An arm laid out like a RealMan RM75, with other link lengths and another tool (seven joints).
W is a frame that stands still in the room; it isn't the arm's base.
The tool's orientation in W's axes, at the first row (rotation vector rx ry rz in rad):
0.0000 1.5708 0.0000
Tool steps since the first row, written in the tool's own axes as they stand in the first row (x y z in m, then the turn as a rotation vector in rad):
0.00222 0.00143 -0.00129 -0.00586 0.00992 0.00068
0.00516 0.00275 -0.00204 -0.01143 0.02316 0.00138
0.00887 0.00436 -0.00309 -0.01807 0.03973 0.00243
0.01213 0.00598 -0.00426 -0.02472 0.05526 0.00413
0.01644 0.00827 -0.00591 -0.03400 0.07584 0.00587
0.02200 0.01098 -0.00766 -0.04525 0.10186 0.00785
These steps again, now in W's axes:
-0.00129 0.00143 -0.00222 0.00068 0.00992 0.00586
-0.00204 0.00275 -0.00516 0.00138 0.02316 0.01143
-0.00309 0.00436 -0.00887 0.00243 0.03973 0.01807
-0.00426 0.00598 -0.01213 0.00413 0.05526 0.02472
-0.00591 0.00827 -0.01644 0.00587 0.07584 0.03400
-0.00766 0.01098 -0.02200 0.00785 0.10186 0.04525

